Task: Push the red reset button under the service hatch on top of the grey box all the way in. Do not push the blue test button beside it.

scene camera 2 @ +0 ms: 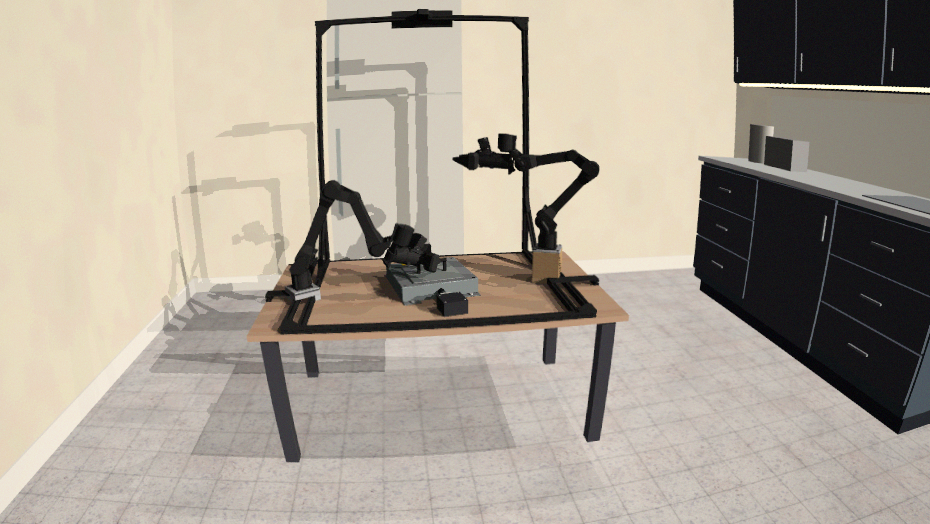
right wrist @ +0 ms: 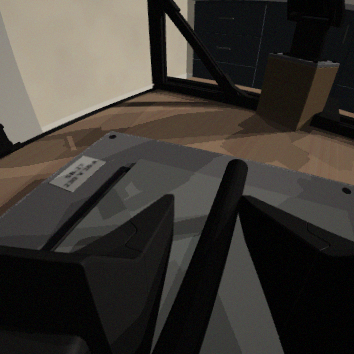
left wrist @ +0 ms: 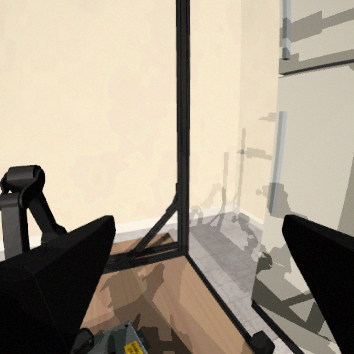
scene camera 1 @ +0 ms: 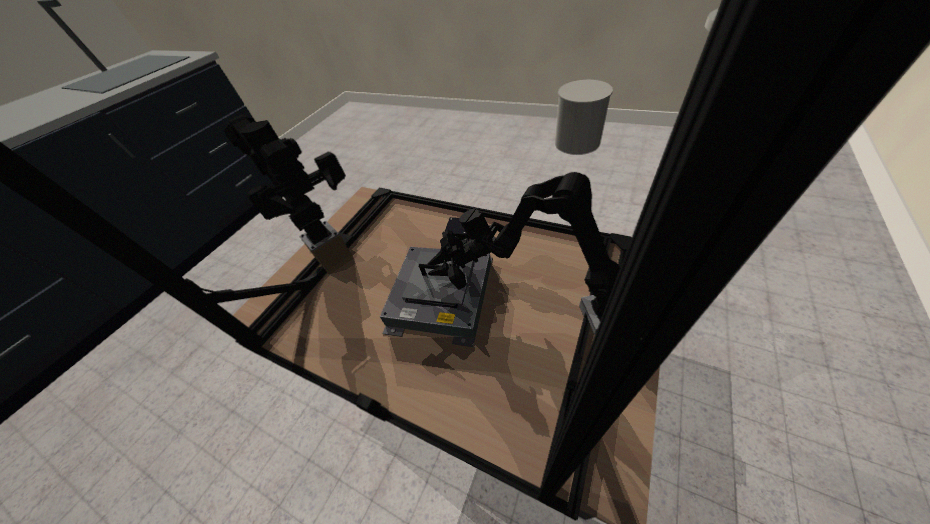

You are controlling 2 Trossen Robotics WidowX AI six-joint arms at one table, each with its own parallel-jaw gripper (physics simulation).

Scene:
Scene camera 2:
left gripper: 456,157
right gripper: 437,260
grey box: 451,294
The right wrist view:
right gripper: 206,203
service hatch: 211,290, held by the right gripper
grey box: 39,214
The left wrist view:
left gripper: 199,223
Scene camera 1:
left gripper: 315,199
right gripper: 428,269
service hatch: 421,286
grey box: 462,322

